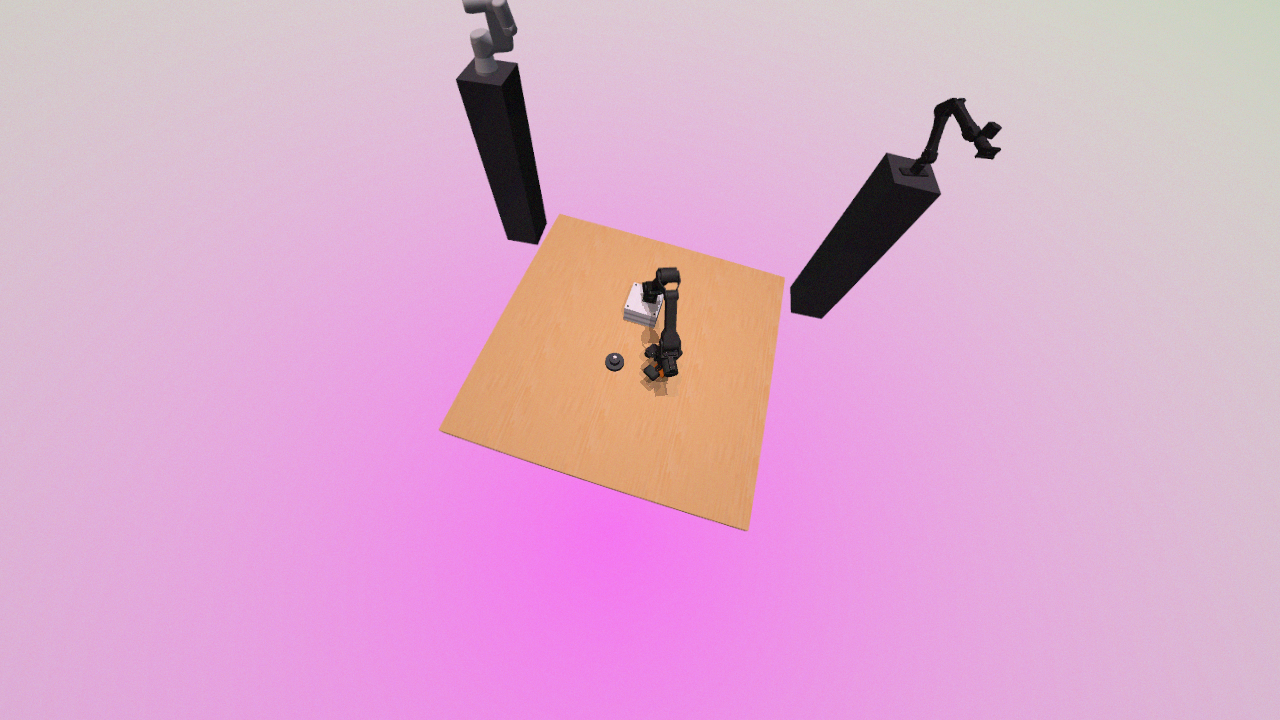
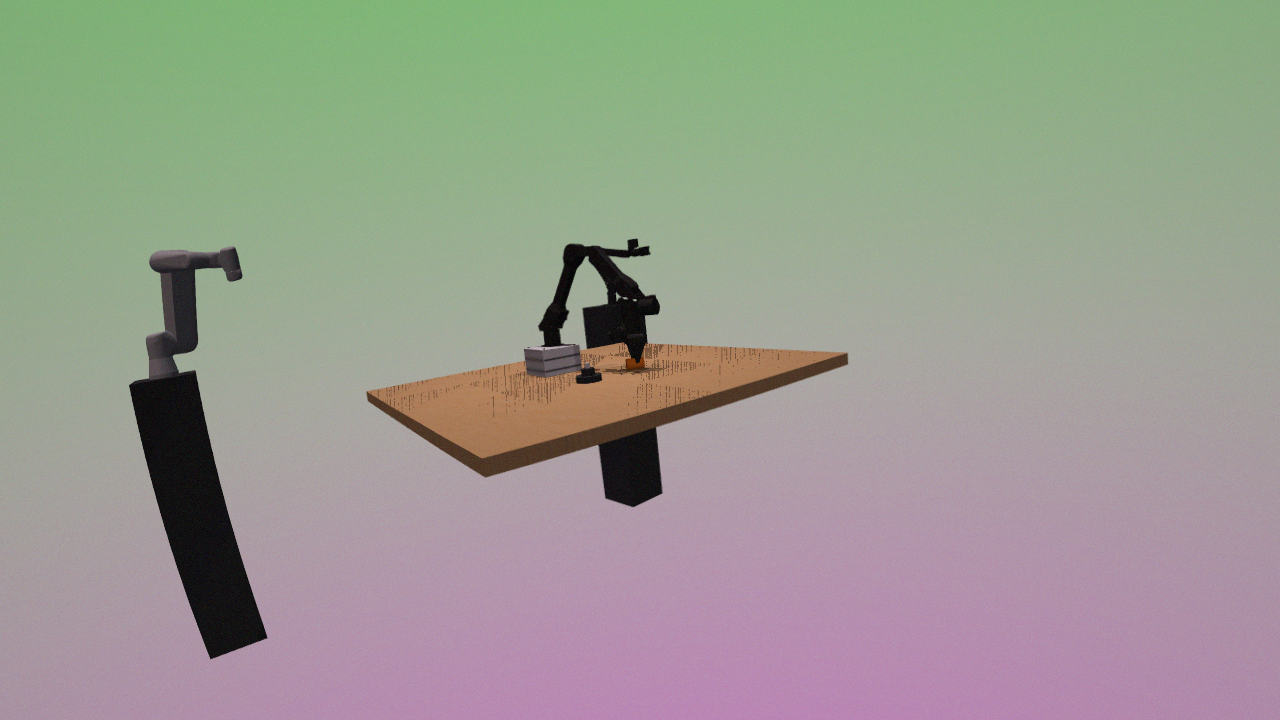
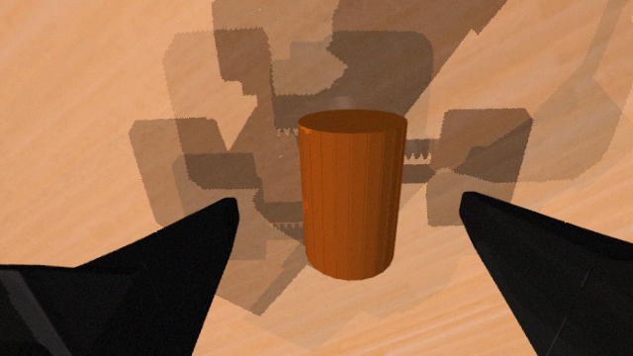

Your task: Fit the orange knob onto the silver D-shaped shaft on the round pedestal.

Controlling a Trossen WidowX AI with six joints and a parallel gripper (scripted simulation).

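My gripper tip is 1 cm past the orange knob, 1 cm to the left of it and 1 cm above it. From my gripper tip the other things lie so: pedestal (1 cm behind, 21 cm to the right).
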